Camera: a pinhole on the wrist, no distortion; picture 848 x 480 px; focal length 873.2 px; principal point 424.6 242.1 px. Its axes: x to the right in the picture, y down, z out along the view. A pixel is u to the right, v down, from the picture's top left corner.
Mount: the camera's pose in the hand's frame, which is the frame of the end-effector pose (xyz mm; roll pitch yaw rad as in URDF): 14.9 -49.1 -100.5 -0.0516 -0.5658 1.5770
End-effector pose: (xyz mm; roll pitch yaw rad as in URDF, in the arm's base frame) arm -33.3 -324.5 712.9 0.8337 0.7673 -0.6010
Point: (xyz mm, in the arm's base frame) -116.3 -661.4 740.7
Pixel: 741.8 79.0
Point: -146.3 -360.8 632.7
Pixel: 245.9 276.7
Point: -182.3 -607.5 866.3
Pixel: 809.7 405.4
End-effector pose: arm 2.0 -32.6 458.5 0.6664 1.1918 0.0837
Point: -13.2 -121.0 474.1
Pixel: 758.4 438.9
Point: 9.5 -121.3 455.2
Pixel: 821.2 270.3
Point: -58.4 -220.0 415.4
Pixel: 222.6 213.7
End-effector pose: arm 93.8 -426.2 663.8 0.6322 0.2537 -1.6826
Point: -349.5 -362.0 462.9
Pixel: outside the picture
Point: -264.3 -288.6 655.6
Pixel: 272.2 435.2
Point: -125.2 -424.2 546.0
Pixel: 86.5 57.0
